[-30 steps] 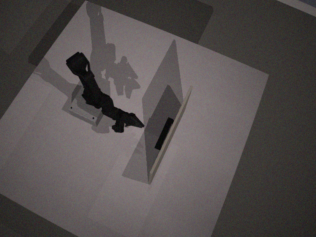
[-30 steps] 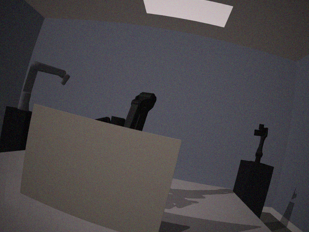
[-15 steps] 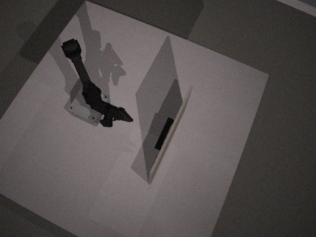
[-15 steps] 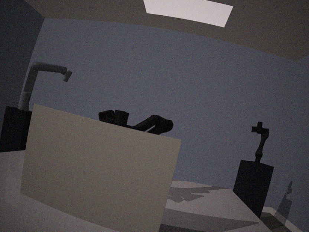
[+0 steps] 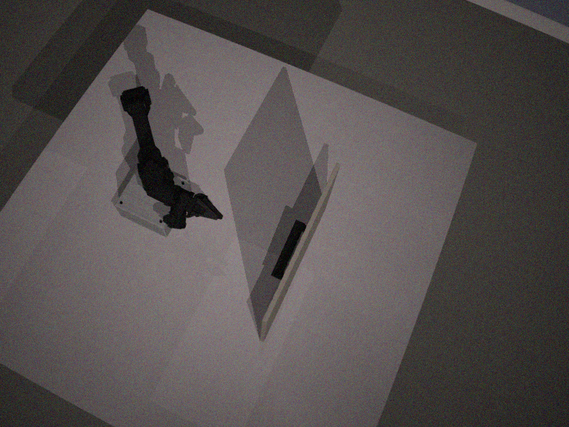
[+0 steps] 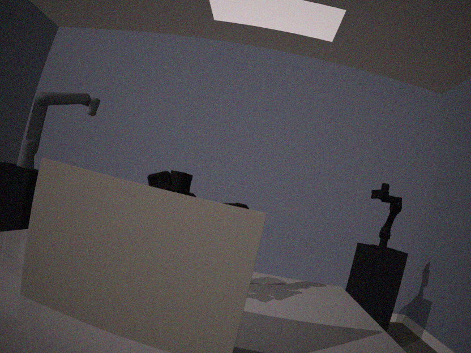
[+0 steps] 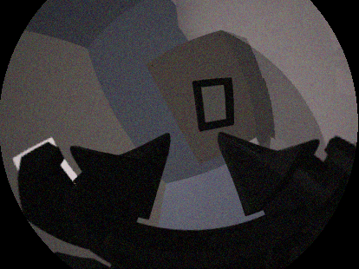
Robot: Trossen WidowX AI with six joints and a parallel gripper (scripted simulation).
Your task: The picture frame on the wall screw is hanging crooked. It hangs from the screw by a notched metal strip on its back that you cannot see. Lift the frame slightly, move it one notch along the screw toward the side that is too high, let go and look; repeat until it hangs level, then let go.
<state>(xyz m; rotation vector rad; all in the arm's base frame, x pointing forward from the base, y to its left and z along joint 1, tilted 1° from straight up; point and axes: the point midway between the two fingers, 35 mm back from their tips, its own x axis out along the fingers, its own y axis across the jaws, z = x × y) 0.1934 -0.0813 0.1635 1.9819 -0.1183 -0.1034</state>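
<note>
My gripper tip is 21 cm short of the picture frame and 9 cm above it. From my gripper tip the other things lie so: beige wall panel (22 cm ahead, 9 cm below).
</note>
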